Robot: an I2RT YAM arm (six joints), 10 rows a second.
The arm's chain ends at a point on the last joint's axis. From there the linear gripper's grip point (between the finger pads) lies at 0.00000 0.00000 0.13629 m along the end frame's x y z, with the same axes.
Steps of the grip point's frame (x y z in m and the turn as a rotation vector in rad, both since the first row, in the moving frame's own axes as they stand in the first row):
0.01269 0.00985 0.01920 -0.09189 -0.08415 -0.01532
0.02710 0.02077 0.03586 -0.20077 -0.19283 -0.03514
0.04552 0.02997 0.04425 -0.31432 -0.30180 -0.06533
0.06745 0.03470 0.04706 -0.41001 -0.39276 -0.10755
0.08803 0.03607 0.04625 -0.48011 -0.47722 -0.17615
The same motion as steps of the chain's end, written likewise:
0.02403 -0.00273 0.02026 -0.09189 -0.08415 -0.01532
0.05256 -0.00669 0.04111 -0.20077 -0.19283 -0.03514
0.08396 -0.01282 0.05698 -0.31432 -0.30180 -0.06533
0.11513 -0.02092 0.06842 -0.41001 -0.39276 -0.10755
0.14236 -0.02966 0.07622 -0.48011 -0.47722 -0.17615

